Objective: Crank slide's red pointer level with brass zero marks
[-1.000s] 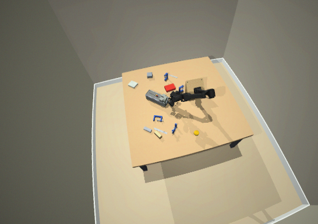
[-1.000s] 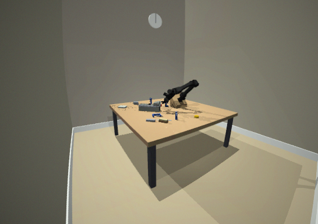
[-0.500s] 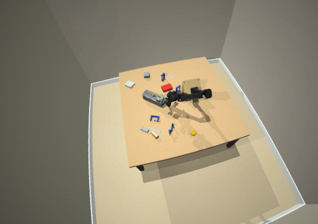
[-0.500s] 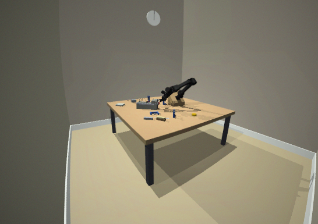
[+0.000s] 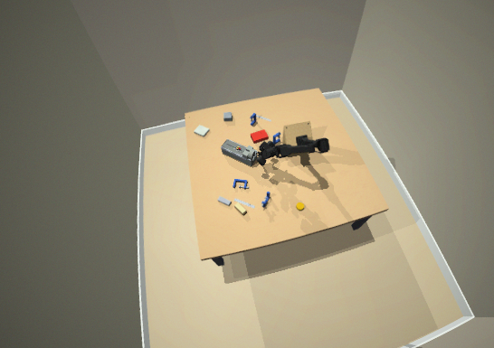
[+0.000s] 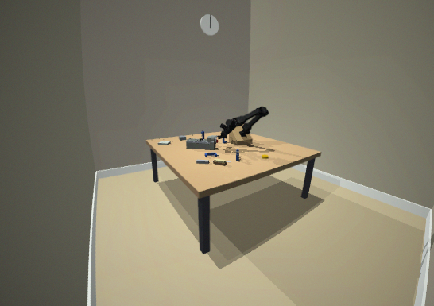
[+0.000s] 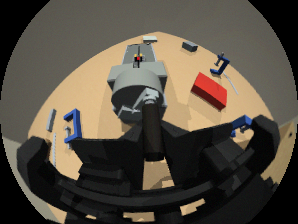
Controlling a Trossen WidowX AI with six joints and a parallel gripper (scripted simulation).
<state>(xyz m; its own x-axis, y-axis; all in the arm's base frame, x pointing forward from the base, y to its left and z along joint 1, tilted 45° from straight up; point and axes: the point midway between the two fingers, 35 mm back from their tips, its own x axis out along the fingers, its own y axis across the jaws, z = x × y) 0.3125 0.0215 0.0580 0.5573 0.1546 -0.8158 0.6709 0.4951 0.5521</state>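
The dark crank handle is 10 mm behind my gripper tip, 10 mm to the left of it and 20 mm above it. Also, from my gripper tip: red pointer: 120 mm ahead, 90 mm to the right, 10 mm below; tan block: 210 mm ahead, 340 mm to the left, 70 mm below; yellow disc: 170 mm behind, 420 mm to the left, 80 mm below.
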